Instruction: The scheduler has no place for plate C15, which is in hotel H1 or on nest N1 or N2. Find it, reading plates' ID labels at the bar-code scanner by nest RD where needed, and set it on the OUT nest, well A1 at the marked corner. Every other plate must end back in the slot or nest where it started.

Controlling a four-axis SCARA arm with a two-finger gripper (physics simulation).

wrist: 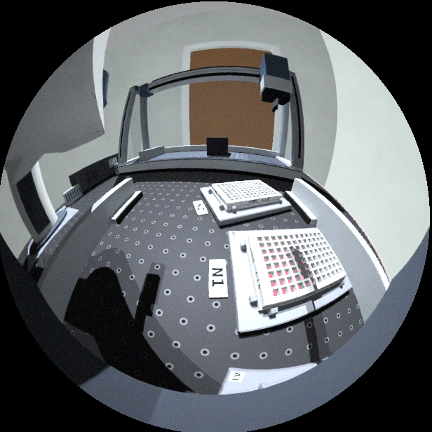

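Observation:
My gripper (213, 181) is open, its two fingers wide apart at the left and right of the wrist view, with no plate between their pads. A white, many-welled plate (299, 265) with some red wells sits on nest N1 (242, 300), at the right and nearer. Another white plate (247, 192) sits on nest N2 (214, 209), farther back. No ID label on either plate can be read from here. The corner of another pale nest (290, 377), marked A1, shows at the bottom edge; its name is out of view. Hotel H1 cannot be made out.
A gantry frame (298, 125) with a dark blue head (275, 77) stands at the back, with a black block (217, 146) on its deck. A large grey arm body (60, 100) and a pale column (44, 200) are at the left. A dark shadow falls across the perforated deck (175, 240).

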